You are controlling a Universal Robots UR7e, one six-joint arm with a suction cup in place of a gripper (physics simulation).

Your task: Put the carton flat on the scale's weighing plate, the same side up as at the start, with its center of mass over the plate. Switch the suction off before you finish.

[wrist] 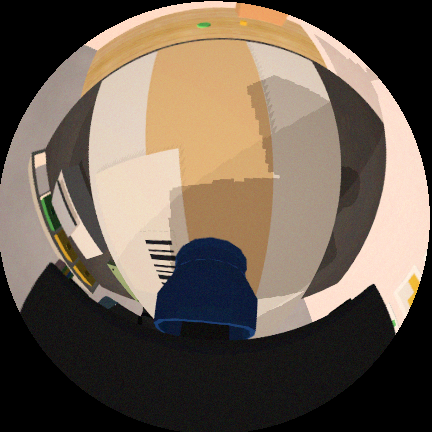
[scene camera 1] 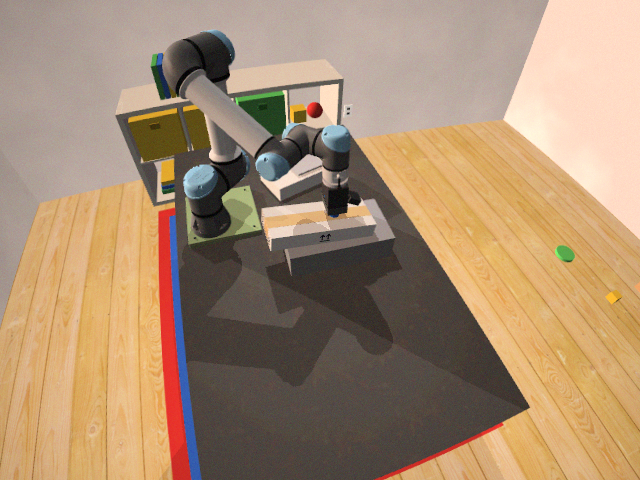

In view: my suction cup [wrist: 208,284], a white carton [scene camera 1: 291,226] and a white scale [scene camera 1: 307,173].
The white carton is seen too in the wrist view [wrist: 237,140].
